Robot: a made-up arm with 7 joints. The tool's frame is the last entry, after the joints. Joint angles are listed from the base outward. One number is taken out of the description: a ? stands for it. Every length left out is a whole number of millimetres.
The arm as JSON. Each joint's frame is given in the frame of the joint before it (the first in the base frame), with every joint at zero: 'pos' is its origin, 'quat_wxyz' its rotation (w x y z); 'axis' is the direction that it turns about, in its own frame. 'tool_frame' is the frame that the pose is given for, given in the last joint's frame.
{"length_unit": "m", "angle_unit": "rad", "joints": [
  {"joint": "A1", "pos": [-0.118, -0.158, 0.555], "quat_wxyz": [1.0, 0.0, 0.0, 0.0], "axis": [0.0, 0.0, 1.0]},
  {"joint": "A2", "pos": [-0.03, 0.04, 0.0], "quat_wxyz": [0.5, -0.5, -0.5, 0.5], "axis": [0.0, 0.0, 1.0]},
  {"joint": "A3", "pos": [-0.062, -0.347, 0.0], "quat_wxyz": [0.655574, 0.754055, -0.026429, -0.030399], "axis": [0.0, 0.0, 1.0]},
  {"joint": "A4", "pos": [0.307, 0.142, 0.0], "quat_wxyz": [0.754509, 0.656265, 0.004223, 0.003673], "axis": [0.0, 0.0, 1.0]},
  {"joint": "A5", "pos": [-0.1, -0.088, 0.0], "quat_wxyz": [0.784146, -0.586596, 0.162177, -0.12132], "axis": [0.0, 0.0, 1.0]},
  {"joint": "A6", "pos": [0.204, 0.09, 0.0], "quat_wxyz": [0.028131, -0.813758, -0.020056, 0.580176], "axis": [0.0, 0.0, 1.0]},
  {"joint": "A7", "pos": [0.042, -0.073, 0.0], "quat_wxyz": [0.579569, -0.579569, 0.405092, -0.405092], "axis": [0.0, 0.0, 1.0]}
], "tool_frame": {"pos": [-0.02, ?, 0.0], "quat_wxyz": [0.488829, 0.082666, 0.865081, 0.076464]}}
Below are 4 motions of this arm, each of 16 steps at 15 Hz.
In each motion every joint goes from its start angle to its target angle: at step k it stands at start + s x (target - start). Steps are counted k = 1, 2, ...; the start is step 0. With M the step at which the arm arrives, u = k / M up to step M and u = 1 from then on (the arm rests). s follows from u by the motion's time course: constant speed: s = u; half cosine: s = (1 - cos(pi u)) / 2; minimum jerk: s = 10 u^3 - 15 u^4 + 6 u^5.
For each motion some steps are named. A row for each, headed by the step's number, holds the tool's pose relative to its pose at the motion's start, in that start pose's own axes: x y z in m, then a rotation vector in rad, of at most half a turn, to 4 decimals.
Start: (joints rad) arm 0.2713 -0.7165 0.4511 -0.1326 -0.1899 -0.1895 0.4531
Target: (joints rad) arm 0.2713 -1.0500 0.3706 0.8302 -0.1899 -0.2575 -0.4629
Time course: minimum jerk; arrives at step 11
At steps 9, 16:
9: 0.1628 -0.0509 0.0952 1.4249 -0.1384 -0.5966
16: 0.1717 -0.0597 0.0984 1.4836 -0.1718 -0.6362

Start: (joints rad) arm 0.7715 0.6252 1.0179 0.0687 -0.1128 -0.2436 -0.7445
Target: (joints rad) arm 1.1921 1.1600 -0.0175 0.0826 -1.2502 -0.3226 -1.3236
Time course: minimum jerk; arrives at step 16
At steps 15, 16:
15: -0.0970 -0.3957 -0.4630 -1.4112 0.5140 0.1274
16: -0.0973 -0.3970 -0.4629 -1.4148 0.5144 0.1285

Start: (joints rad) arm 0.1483 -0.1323 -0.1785 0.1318 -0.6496 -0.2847 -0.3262
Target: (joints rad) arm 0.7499 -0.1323 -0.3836 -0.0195 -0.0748 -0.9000 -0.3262
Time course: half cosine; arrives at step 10
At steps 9, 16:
9: -0.0681 -0.2363 0.1322 0.6795 0.6921 0.6797
16: -0.0679 -0.2431 0.1335 0.6892 0.7116 0.7011

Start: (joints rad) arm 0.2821 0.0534 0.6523 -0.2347 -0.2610 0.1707 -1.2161
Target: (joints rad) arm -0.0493 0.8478 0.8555 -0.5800 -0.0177 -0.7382 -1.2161
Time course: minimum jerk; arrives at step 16
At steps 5, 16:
5: 0.0029 0.0019 -0.0251 0.1934 0.2028 -0.0822
16: 0.0374 -0.0711 -0.1405 0.9396 1.2632 -0.6918

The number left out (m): -0.042
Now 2 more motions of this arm.
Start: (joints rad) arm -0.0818 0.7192 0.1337 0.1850 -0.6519 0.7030 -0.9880
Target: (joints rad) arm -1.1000 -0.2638 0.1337 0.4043 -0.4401 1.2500 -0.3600
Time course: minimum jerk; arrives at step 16
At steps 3, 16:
3: 0.0099 -0.0232 -0.0218 -0.0516 0.0314 -0.0618
16: -0.1419 -0.4557 -0.2962 -1.6745 0.6990 -0.7113

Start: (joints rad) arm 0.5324 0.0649 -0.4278 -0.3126 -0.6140 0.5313 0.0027
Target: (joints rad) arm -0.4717 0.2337 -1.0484 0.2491 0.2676 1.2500 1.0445
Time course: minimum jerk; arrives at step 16
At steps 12, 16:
12: -0.0056 0.3737 -0.3320 -1.5130 0.0755 -0.4742
16: -0.0453 0.3875 -0.3942 -1.6868 -0.0232 -0.5420

